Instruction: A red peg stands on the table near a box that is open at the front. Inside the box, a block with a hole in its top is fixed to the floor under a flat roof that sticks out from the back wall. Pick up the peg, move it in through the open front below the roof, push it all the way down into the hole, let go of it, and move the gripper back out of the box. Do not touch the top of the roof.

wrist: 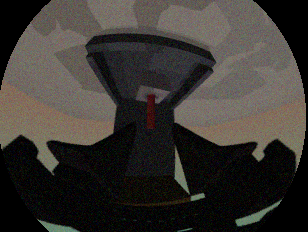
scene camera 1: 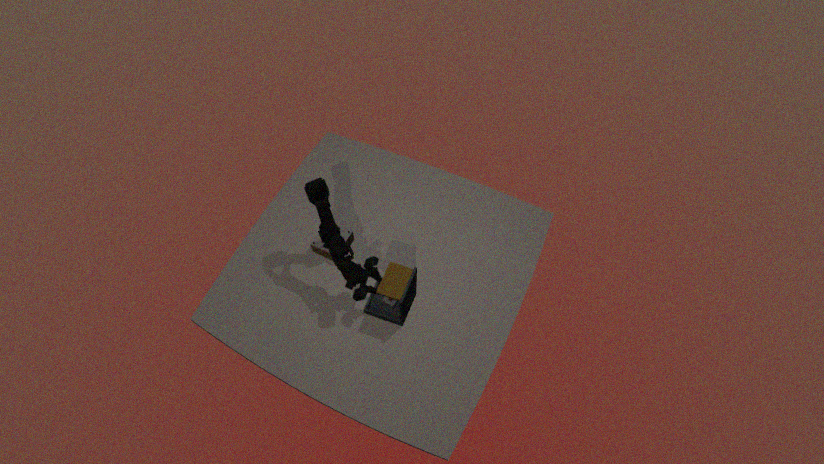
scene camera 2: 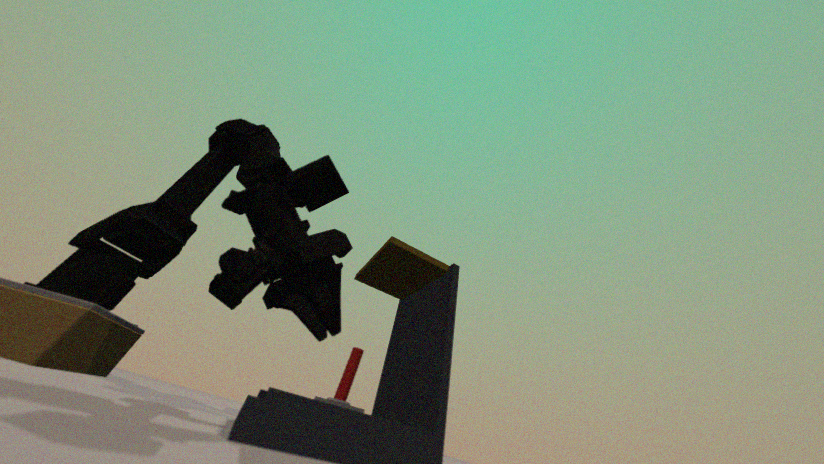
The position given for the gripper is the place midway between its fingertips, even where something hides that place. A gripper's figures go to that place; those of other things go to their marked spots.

Labels:
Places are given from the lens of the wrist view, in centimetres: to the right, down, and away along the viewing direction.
gripper (wrist: 154,125): 0, 1, 10
back wall (wrist: 153,154): 0, 9, 19

